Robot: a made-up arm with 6 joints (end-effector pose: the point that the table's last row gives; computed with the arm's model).
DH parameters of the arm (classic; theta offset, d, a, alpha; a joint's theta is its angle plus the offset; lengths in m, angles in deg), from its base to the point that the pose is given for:
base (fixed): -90 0.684 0.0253 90
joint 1: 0 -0.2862 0.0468 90
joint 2: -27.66 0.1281 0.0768 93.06
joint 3: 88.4 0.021 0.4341 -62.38
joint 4: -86.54 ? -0.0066 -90
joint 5: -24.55 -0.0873 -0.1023 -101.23
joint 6: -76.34 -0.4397 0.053 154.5
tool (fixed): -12.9 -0.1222 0 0
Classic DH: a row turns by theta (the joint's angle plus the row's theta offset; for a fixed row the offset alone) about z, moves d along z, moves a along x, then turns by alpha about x.
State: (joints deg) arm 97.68 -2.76 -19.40 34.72 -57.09 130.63
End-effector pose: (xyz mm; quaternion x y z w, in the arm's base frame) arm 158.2 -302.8 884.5 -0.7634 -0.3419 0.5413 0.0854
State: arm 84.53 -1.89 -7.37 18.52 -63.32 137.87
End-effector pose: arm 84.7 -411.4 836.5 -0.6383 -0.5347 0.4790 0.2780
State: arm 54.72 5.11 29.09 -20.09 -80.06 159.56
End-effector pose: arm -40.9 -497.0 416.3 -0.1660 -0.8393 0.0583 0.5144
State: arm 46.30 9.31 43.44 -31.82 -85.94 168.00
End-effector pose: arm -53.7 -380.1 258.4 -0.0051 -0.8641 -0.1165 0.4896
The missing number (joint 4, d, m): 0.0592
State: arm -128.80 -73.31 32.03 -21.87 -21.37 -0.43
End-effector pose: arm -173.7 427.0 792.5 -0.2042 -0.8184 -0.2295 0.4857
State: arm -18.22 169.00 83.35 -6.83 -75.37 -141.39
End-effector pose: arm 751.5 -77.0 433.0 0.0710 0.4090 0.5728 0.7068
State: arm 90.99 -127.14 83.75 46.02 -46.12 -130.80
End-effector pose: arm 420.6 -71.8 897.7 -0.7848 0.4040 -0.0312 0.4690
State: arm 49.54 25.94 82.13 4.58 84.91 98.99
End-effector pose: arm 657.4 131.9 444.8 -0.7322 0.5210 -0.2307 0.3732
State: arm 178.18 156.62 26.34 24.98 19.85 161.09
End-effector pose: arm 536.6 336.1 905.4 -0.2801 0.6389 0.5706 0.4333
